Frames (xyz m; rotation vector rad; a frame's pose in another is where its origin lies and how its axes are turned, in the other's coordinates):
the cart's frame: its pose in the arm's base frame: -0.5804 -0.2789 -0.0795 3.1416 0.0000 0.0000
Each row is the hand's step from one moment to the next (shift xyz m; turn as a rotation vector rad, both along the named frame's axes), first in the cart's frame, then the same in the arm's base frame.
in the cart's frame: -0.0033 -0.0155 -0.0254 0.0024 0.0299 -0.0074
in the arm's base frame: -0.0033 0.0155 0.0254 0.0024 -0.0299 0.0074
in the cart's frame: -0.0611 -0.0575 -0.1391 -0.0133 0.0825 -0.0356
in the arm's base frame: -0.0611 0.0575 0.1391 -0.0133 -0.0825 0.0356
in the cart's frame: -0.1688 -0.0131 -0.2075 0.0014 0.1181 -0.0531
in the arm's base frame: -0.1688 0.0131 0.2075 0.0014 -0.1181 0.0531
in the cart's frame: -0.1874 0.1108 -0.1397 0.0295 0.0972 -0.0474
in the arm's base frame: -0.1874 -0.1108 0.1397 0.0295 -0.0972 0.0474
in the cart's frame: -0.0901 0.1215 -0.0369 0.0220 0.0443 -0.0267
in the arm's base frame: -0.0901 -0.1215 0.0369 0.0220 -0.0443 0.0267
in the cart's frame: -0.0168 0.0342 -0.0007 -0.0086 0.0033 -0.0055
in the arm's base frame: -0.0168 -0.0342 0.0007 -0.0086 -0.0033 0.0055
